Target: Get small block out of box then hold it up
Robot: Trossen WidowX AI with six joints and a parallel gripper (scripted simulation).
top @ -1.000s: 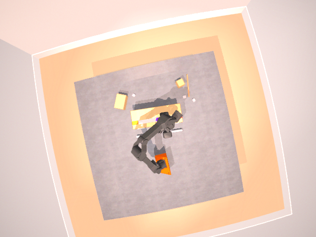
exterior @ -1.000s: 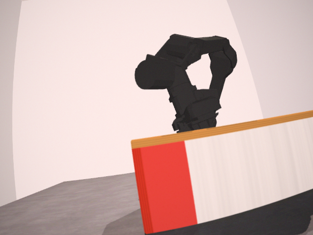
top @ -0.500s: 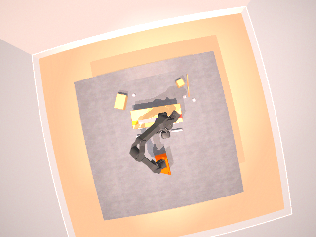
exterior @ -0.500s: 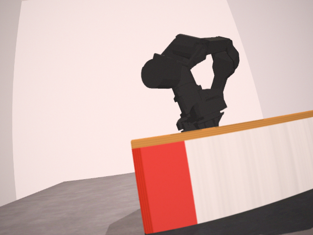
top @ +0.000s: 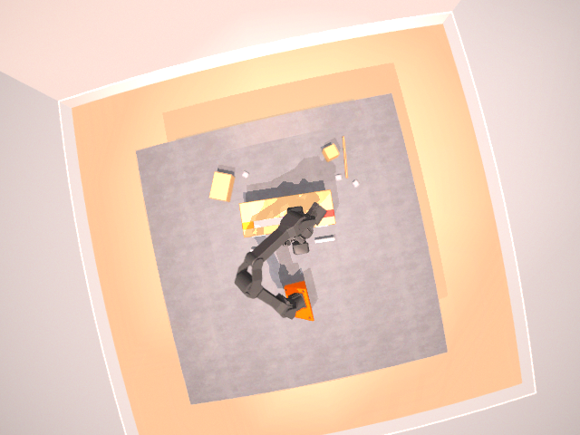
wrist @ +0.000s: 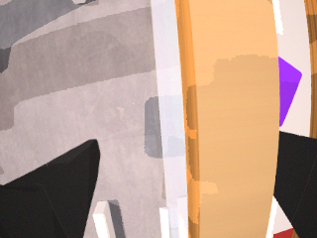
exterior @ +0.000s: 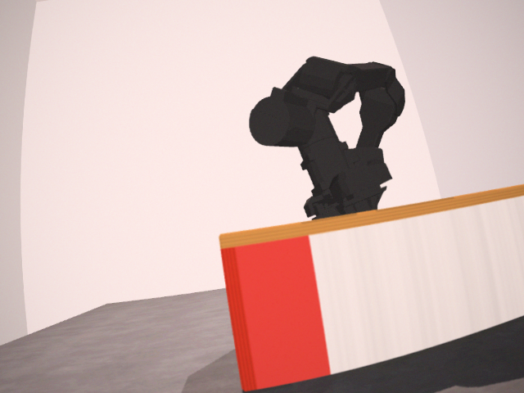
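Now: gripper tip 5 cm short of the purple block and 2 cm to the right of it. Round my gripper tip: thin orange stick: 26 cm ahead, 33 cm to the right, 8 cm below; then clear-fronted box: 4 cm ahead, 1 cm to the left, 2 cm below.
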